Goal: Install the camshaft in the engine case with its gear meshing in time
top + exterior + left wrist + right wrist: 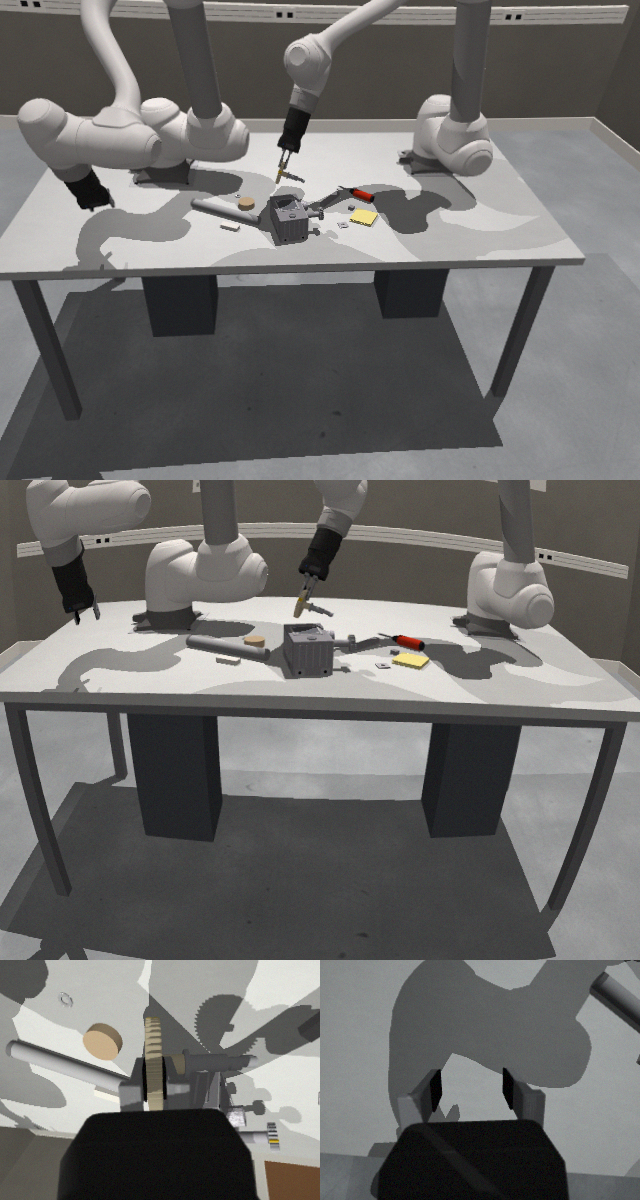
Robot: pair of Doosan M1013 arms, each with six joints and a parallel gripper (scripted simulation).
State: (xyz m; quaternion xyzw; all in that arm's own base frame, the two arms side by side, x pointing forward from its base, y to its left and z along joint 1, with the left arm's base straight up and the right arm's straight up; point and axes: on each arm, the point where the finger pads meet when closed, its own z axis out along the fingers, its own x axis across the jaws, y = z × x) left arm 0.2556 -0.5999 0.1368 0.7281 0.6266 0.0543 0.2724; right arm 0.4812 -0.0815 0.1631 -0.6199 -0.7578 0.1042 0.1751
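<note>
My left gripper is now 21 cm short of the small crank gear, 10 cm to the right of it and 7 cm above it. Round my left hand: small grey cube (9 cm ahead, 23 cm to the left, 13 cm below); then tan block (5 cm ahead, 13 cm to the right, 13 cm below); then grey bar (4 cm ahead, 16 cm to the left, 13 cm below).
</note>
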